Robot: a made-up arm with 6 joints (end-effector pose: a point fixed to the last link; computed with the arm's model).
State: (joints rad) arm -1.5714 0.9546 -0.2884 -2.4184 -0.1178 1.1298
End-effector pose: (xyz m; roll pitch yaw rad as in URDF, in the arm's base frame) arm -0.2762 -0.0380 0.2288 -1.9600 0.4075 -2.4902
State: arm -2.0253 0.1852 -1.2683 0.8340 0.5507 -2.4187
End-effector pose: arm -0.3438 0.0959 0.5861 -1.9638 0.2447 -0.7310
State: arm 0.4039 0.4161 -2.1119 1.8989 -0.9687 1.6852
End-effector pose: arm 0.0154 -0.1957 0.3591 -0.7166 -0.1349 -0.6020
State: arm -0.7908 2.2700 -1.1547 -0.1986 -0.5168 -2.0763
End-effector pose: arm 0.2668 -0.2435 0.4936 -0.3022 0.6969 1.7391
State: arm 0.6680 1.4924 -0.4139 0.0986 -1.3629 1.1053
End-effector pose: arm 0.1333 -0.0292 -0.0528 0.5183 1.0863 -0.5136
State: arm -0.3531 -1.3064 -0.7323 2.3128 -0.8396 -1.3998
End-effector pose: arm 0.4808 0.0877 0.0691 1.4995 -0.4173 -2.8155
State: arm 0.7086 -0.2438 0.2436 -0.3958 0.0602 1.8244
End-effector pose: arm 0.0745 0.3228 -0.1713 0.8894 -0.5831 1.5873
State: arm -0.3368 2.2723 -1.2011 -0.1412 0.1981 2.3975
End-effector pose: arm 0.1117 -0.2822 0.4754 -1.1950 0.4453 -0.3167
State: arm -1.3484 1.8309 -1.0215 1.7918 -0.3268 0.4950
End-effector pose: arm -0.0413 0.0111 0.0036 -0.4141 0.4583 -2.3247
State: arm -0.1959 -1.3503 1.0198 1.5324 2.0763 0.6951
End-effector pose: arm 0.2633 -0.0105 -0.2582 -0.6356 0.1682 -2.5517
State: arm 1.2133 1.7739 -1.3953 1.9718 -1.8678 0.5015
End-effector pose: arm 0.1256 -0.0733 0.1248 0.1703 -0.9239 2.9306
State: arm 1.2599 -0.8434 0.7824 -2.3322 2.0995 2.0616
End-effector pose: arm 0.0061 0.0091 -0.3351 0.3619 0.6336 0.5211
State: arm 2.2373 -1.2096 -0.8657 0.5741 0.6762 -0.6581
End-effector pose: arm -0.2250 0.3554 0.1022 0.5334 0.8081 -0.3628
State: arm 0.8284 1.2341 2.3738 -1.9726 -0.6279 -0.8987
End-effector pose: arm -0.1706 -0.1306 -0.0467 -0.9692 0.2187 1.2717
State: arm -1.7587 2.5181 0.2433 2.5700 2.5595 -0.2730
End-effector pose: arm 0.2599 0.0445 -0.1893 -3.0321 -1.4490 2.4079
